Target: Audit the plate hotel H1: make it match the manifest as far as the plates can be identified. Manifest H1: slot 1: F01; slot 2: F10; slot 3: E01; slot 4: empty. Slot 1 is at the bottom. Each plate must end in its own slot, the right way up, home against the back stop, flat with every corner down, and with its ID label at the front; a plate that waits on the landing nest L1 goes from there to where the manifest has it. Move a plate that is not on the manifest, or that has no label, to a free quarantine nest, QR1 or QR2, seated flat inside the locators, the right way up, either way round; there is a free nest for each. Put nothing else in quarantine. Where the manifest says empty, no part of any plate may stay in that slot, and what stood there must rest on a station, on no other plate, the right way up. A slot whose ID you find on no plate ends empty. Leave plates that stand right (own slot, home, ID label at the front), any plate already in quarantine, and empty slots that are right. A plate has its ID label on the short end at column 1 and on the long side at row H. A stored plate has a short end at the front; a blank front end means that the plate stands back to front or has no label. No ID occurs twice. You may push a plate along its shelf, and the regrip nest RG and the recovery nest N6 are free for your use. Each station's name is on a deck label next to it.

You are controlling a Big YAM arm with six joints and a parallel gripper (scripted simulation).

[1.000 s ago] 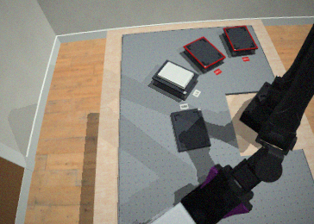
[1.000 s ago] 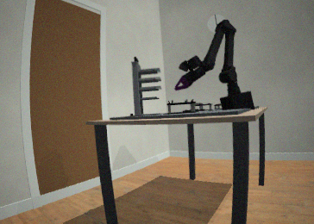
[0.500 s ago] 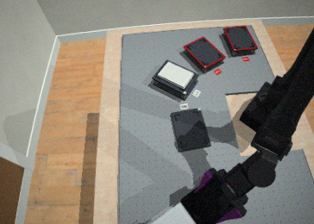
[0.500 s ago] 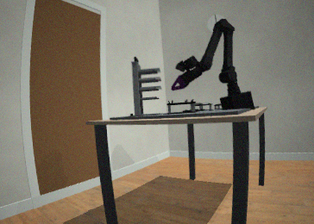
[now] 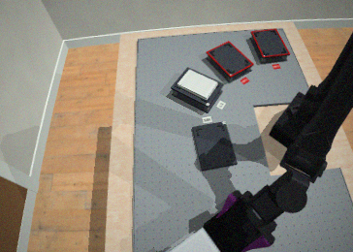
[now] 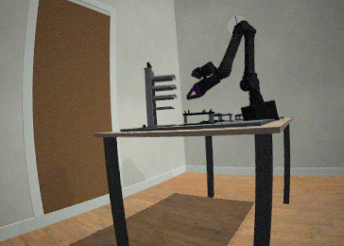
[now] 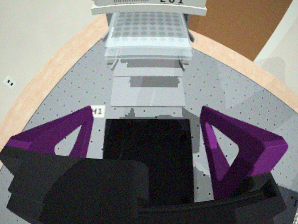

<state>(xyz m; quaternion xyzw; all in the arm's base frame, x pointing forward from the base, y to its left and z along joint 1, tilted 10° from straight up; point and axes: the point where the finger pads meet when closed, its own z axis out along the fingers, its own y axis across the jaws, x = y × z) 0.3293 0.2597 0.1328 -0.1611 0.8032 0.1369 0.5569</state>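
My gripper is now 90 mm above the black nest, 40 mm past it and 20 mm to the left of it. The rest, counted from my hand: pale plate (120 mm above, 110 mm ahead, 50 mm to the left); plate hotel (190 mm ahead, 80 mm to the left, 10 mm above); H1 deck label (150 mm below, 120 mm to the left, 30 mm ahead).
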